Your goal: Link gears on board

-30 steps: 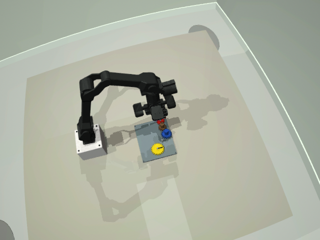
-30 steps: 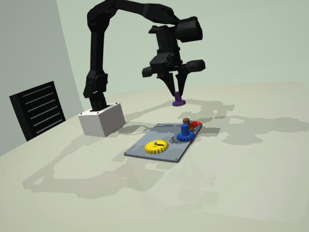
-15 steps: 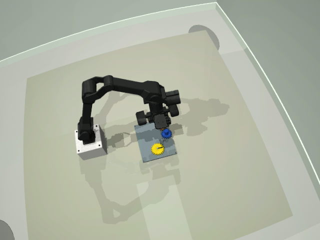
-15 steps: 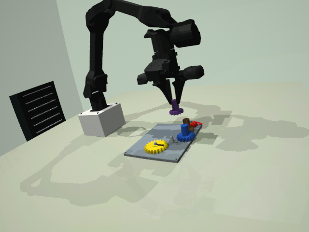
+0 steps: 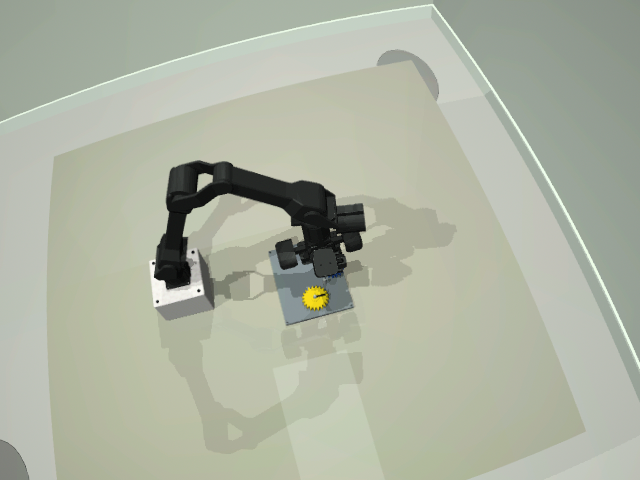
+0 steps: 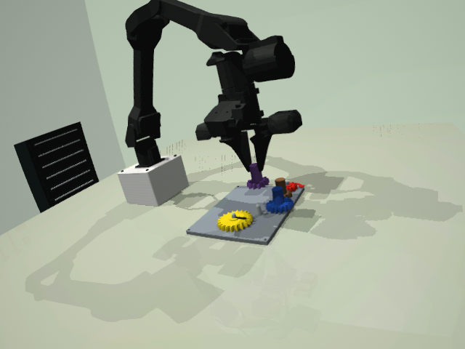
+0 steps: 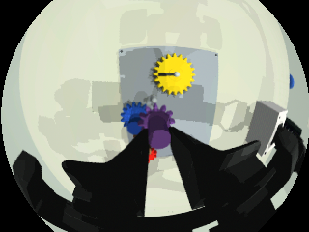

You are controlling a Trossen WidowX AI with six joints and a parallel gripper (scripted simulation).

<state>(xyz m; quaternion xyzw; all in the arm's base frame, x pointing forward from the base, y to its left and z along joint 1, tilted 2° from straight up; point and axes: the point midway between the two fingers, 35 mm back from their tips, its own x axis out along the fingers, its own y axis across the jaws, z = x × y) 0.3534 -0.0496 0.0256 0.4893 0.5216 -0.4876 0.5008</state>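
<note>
The blue gear is 7 cm below my gripper tip, 3 cm ahead of it and 2 cm to the left of it. Also, from my gripper tip: purple gear 1 cm below; brown gear 7 cm below, 6 cm to the left, 2 cm ahead; yellow gear 7 cm below, 5 cm to the right, 3 cm behind.
</note>
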